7 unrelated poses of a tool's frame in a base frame.
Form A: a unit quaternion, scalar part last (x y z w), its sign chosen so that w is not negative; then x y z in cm.
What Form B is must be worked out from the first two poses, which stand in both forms.
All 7 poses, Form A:
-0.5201 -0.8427 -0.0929 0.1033 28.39 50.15 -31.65
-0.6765 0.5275 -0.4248 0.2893 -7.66 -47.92 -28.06
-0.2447 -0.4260 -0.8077 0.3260 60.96 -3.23 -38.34
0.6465 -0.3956 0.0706 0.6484 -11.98 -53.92 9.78
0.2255 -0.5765 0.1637 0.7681 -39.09 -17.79 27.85
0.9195 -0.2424 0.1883 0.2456 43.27 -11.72 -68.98
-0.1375 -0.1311 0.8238 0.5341 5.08 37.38 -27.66
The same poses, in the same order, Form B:
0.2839 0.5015 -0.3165 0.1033 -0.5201 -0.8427 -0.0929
-0.0766 -0.4792 -0.2806 0.2893 -0.6765 0.5275 -0.4248
0.6096 -0.0323 -0.3834 0.3260 -0.2447 -0.4260 -0.8077
-0.1198 -0.5392 0.0978 0.6484 0.6465 -0.3956 0.0706
-0.3909 -0.1779 0.2785 0.7681 0.2255 -0.5765 0.1637
0.4327 -0.1172 -0.6898 0.2456 0.9195 -0.2424 0.1883
0.0508 0.3738 -0.2766 0.5341 -0.1375 -0.1311 0.8238

